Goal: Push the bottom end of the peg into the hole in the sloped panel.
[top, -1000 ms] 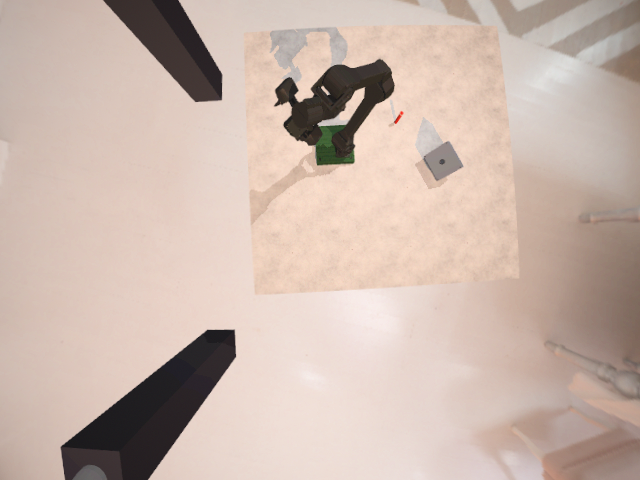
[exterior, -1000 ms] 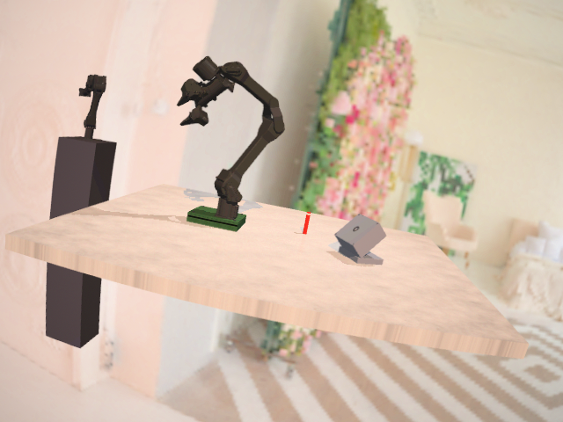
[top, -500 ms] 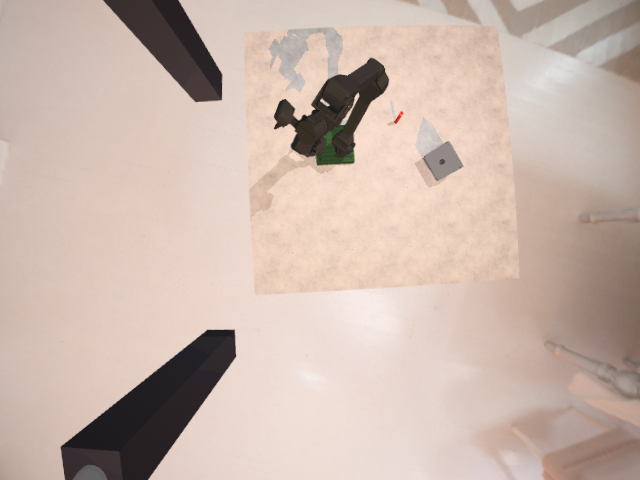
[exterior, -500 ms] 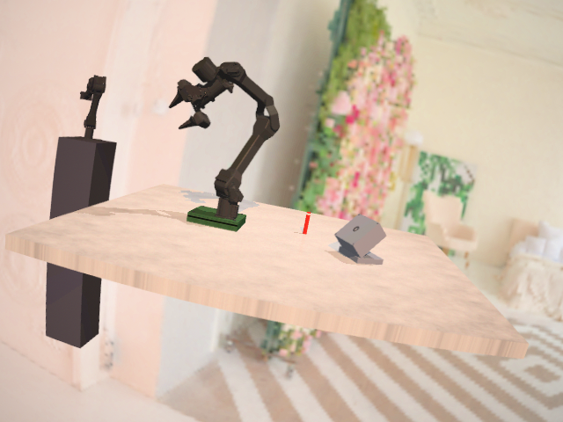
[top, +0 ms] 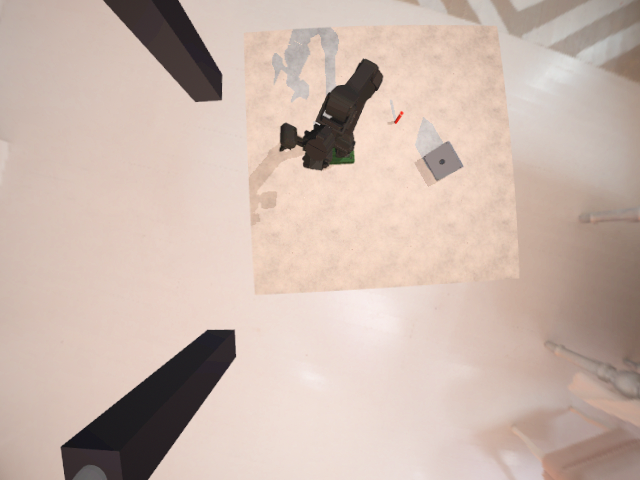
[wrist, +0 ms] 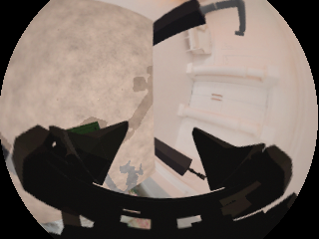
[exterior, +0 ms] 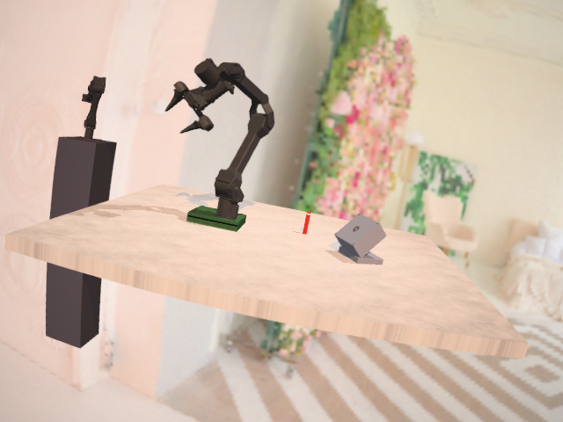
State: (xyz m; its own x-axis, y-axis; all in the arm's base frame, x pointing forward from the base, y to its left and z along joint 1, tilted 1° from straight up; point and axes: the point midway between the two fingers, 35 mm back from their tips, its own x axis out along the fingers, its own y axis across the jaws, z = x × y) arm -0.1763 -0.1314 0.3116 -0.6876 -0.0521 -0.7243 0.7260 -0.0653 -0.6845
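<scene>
Right now the red peg is 47 cm ahead of my gripper tip, 28 cm to the left of it and 26 cm below it. From my gripper tip the other things lie so: grey sloped panel (65 cm ahead, 25 cm below, 6 cm to the left).
</scene>
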